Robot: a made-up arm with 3 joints.
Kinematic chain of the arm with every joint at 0, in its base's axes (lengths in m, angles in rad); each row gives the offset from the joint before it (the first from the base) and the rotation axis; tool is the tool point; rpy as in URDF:
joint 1: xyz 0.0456 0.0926 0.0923 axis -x
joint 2: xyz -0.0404 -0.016 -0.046 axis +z
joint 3: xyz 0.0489 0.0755 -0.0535 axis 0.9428 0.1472 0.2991
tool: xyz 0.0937 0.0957 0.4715 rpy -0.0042 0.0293 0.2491
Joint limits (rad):
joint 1: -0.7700..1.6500
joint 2: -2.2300..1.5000
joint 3: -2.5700..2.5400
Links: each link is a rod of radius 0.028 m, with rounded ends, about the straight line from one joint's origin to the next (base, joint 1, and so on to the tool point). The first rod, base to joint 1, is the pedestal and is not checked.
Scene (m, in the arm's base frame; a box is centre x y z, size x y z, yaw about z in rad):
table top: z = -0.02
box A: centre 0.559 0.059 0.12 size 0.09 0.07 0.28 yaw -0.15
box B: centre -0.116 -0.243 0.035 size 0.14 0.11 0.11 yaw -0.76
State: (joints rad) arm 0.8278 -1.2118 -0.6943
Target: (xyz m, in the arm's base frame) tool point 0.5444 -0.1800 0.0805
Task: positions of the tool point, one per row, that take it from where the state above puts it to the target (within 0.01 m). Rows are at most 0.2 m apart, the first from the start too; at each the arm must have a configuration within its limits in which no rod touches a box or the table.
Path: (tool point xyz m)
1: 0.4854 0.1407 0.2989
2: 0.4800 0.0053 0.3450
3: 0.4320 -0.1363 0.3808
4: 0.5099 -0.1709 0.2341
5: 0.5444 -0.1800 0.0805

